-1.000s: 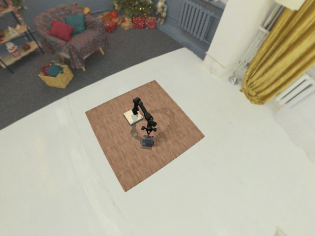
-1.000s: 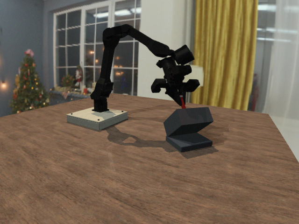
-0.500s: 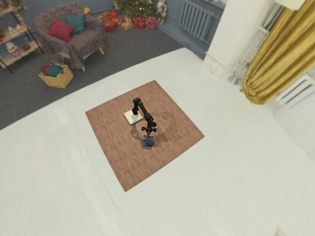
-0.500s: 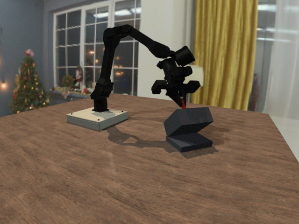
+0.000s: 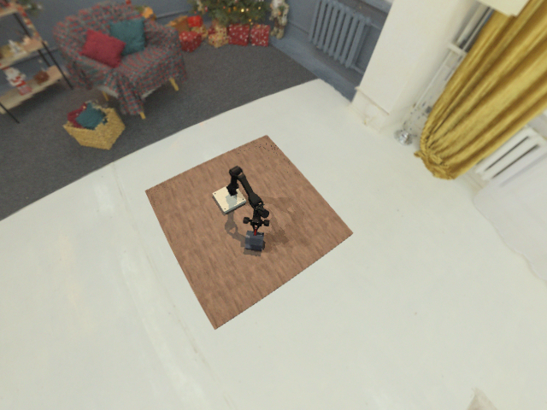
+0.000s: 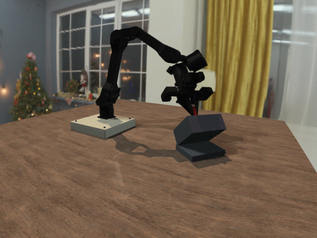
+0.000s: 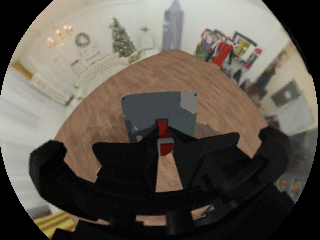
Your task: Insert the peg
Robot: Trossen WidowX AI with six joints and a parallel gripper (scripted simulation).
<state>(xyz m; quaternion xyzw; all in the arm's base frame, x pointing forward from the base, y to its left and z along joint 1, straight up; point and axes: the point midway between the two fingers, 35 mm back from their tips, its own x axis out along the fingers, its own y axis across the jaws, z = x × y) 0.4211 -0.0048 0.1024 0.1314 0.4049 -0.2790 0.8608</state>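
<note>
Right now the dark grey sloped panel is 30 mm ahead of my gripper tip, 20 mm to the right of it and 40 mm below it. Round my gripper tip: red peg (10 mm behind, 10 mm to the left, 10 mm above); panel foot (40 mm ahead, 30 mm to the right, 110 mm below).
</note>
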